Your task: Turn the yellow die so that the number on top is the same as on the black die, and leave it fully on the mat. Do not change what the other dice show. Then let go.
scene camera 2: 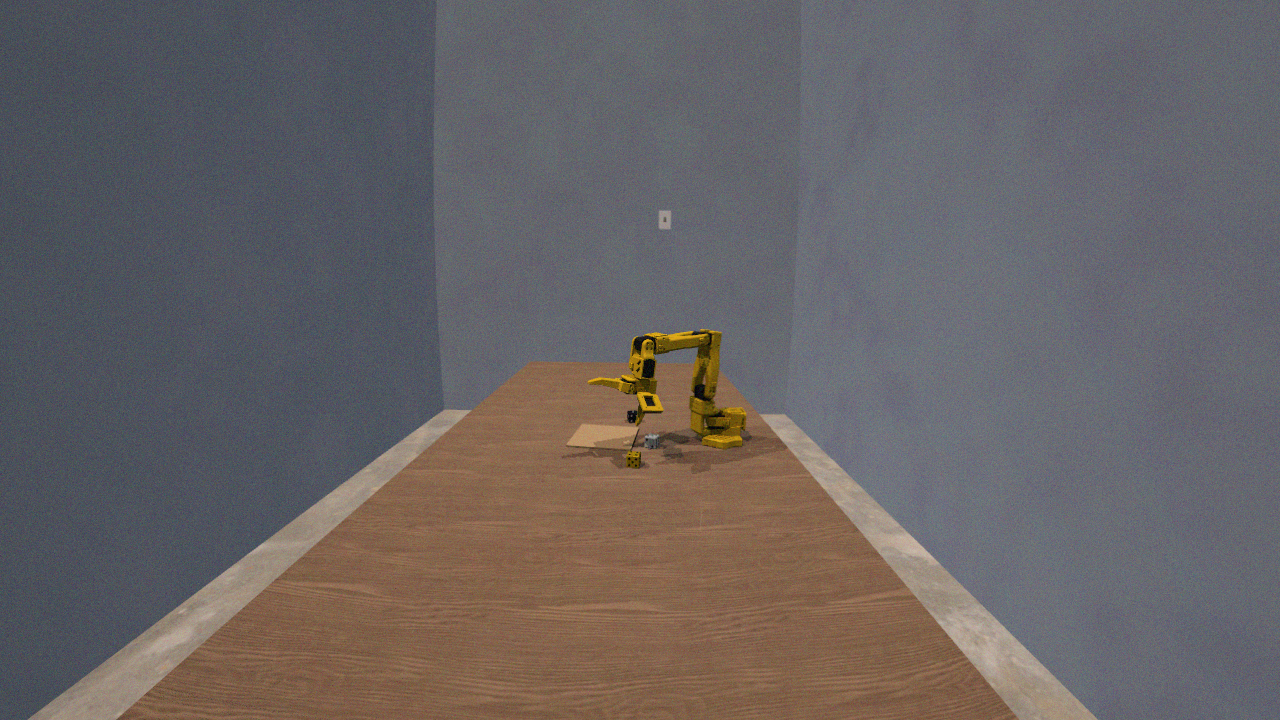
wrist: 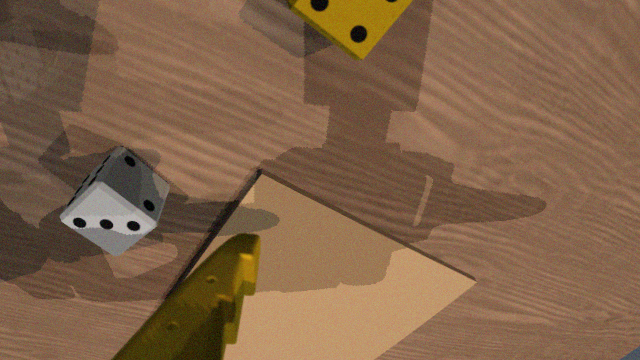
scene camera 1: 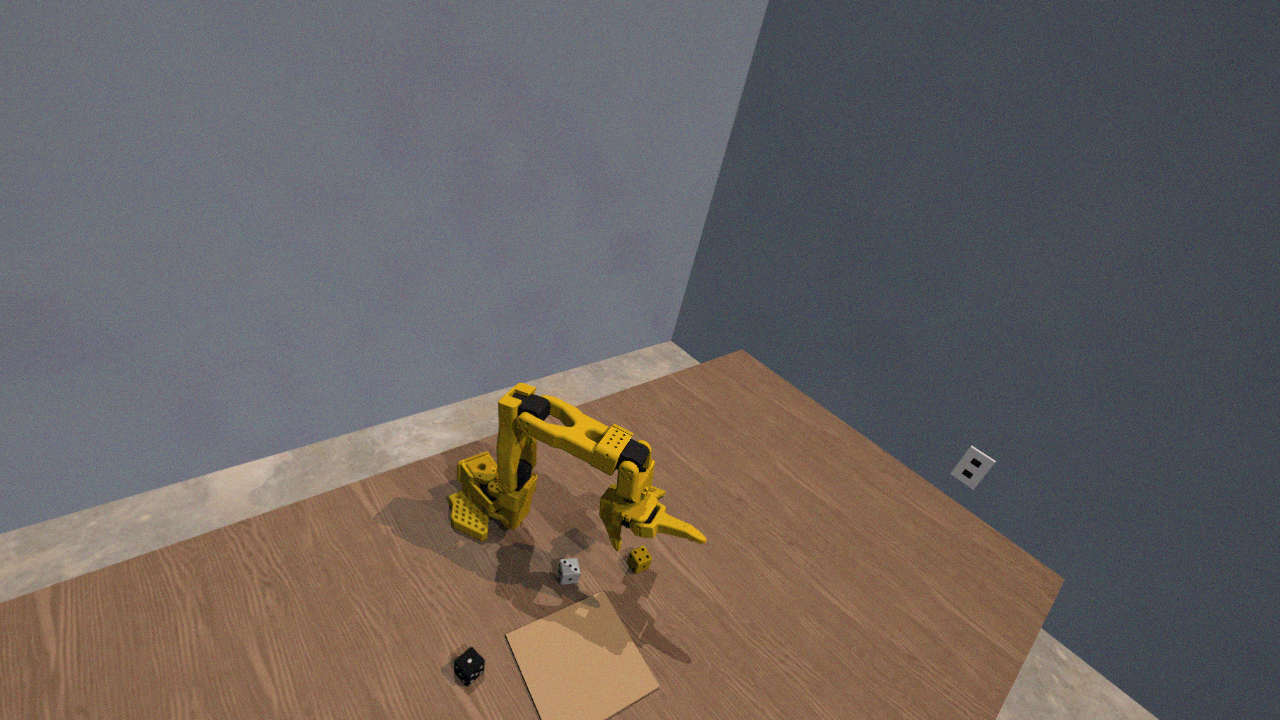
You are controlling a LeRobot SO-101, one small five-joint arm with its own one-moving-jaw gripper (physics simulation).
Observation:
In view: a tan mat (scene camera 2: pixel 621 438).
The tan mat is seen too in the wrist view (wrist: pixel 325 277).

